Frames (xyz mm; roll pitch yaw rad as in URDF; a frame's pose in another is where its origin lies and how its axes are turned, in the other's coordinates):
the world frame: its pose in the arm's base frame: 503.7 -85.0 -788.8 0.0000 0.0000 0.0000
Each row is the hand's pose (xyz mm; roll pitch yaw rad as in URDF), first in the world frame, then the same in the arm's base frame.
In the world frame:
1: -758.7 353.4 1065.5 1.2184 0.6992 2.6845
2: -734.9 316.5 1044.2 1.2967 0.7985 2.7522
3: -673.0 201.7 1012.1 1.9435 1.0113 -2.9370
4: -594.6 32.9 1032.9 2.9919 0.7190 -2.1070
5: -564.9 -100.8 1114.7 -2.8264 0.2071 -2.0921
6: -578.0 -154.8 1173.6 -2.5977 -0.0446 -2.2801
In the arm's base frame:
1: -255.0 268.4 276.7 1.2184 0.6992 2.6845
2: -231.2 231.5 255.4 1.2967 0.7985 2.7522
3: -169.3 116.7 223.3 1.9435 1.0113 -2.9370
4: -90.9 -52.1 244.1 2.9919 0.7190 -2.1070
5: -61.2 -185.8 325.9 -2.8264 0.2071 -2.0921
6: -74.3 -239.8 384.8 -2.5977 -0.0446 -2.2801

